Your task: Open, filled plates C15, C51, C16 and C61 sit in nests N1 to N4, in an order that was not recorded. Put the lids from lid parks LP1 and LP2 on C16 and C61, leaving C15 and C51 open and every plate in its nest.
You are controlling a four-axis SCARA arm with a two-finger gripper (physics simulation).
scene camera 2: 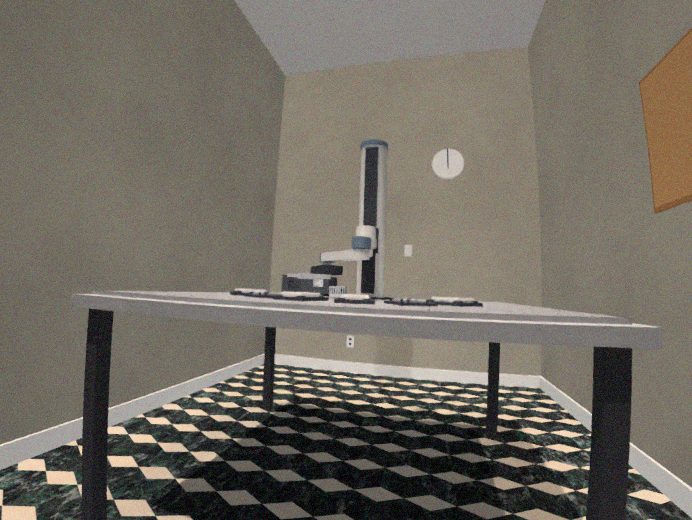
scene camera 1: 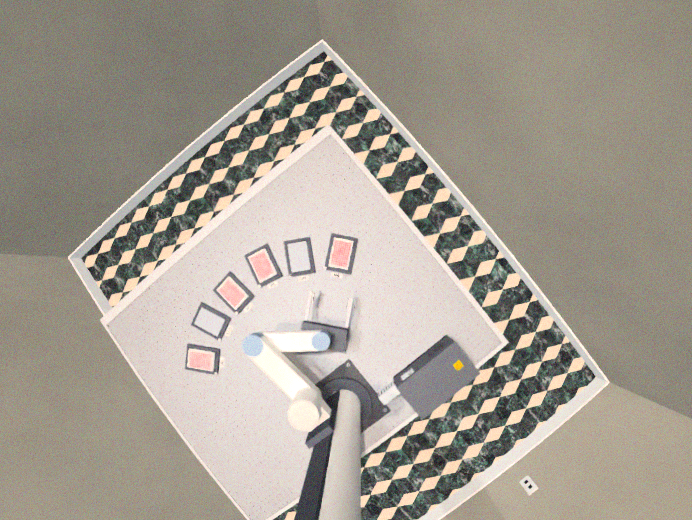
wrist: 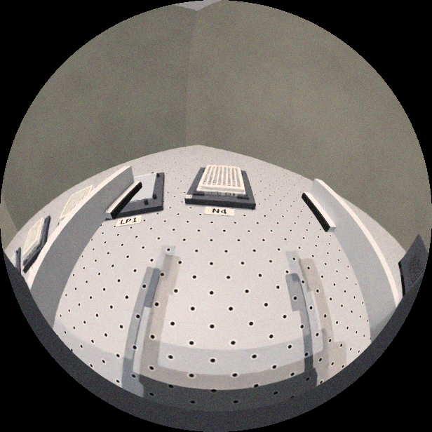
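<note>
My gripper is open and empty, low over the table in front of the nest N4. An open plate with red wells in scene camera 1 sits in N4, straight ahead between the fingers in the wrist view. A pale lid lies on LP1, partly behind the left finger in the wrist view. Open plates sit in N3, N2 and N1. A pale lid lies on LP2. Plate codes are not readable.
The parks and nests form an arc on the perforated table. A dark grey box stands to the right of the arm's base. The arm's column rises behind the arc in scene camera 2.
</note>
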